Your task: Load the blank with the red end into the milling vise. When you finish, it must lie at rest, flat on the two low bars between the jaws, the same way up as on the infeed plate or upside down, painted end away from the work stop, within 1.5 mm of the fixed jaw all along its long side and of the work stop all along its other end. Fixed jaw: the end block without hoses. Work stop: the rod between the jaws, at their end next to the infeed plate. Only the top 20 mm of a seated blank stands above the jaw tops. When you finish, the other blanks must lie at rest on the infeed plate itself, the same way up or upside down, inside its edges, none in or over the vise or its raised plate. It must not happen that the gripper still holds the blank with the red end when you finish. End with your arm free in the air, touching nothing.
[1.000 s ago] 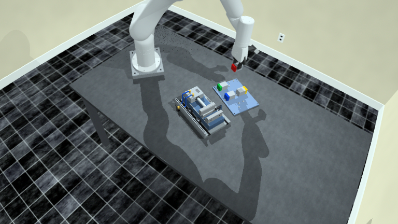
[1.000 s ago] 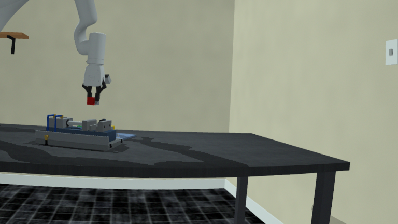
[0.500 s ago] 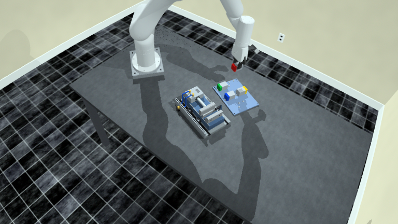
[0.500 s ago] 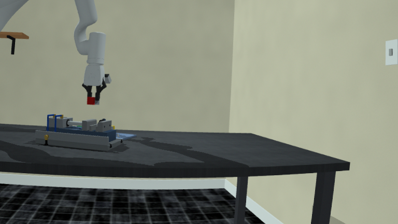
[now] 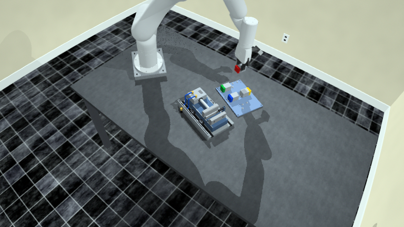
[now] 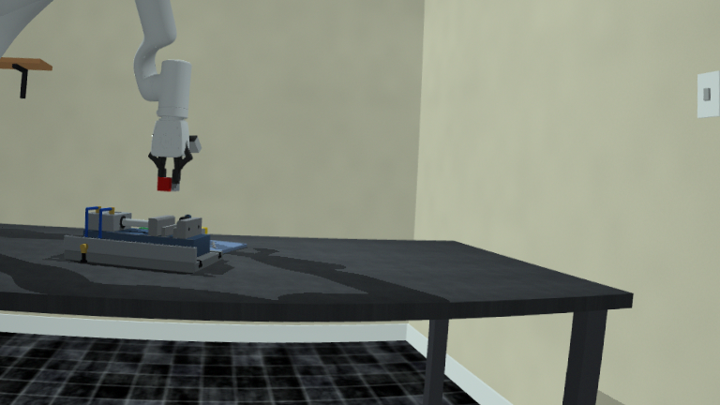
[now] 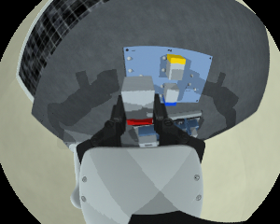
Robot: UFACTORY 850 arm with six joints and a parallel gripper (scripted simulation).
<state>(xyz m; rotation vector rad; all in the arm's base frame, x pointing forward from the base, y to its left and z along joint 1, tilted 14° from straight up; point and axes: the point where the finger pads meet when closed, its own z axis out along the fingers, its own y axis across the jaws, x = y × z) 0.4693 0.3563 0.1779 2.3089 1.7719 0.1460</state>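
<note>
My gripper is now 20 mm above the red-ended blank. From my hand the other things lie so: yellow-ended blank (90 mm ahead, 20 mm to the right, 150 mm below); blue-ended blank (60 mm ahead, 110 mm to the right, 150 mm below); green-ended blank (20 mm behind, 90 mm to the right, 150 mm below).
</note>
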